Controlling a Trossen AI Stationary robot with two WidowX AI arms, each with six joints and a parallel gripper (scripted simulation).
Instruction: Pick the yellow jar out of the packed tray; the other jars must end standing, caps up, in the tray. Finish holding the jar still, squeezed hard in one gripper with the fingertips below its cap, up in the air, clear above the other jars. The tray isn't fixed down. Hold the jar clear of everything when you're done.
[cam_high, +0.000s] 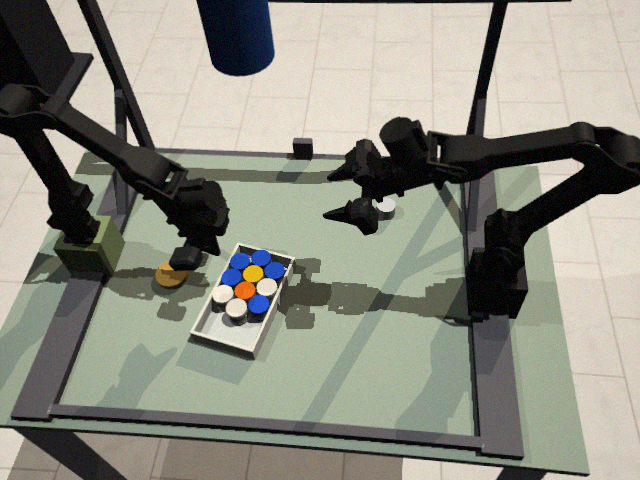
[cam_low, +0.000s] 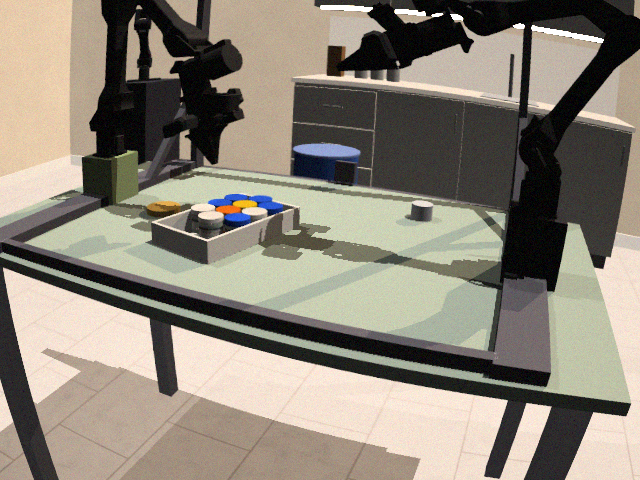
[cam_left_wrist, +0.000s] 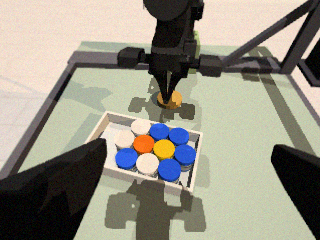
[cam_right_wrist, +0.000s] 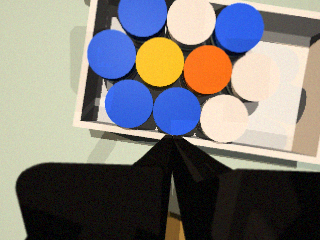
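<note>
Now: the blue jar 120 mm to the left of my right hand, 120 mm below it and 20 mm behind it. Round my right hand: yellow jar 120 mm below, 80 mm to the left; flat orange disc 140 mm below, 120 mm to the right; orange jar 120 mm below, 70 mm to the left, 40 mm ahead.
</note>
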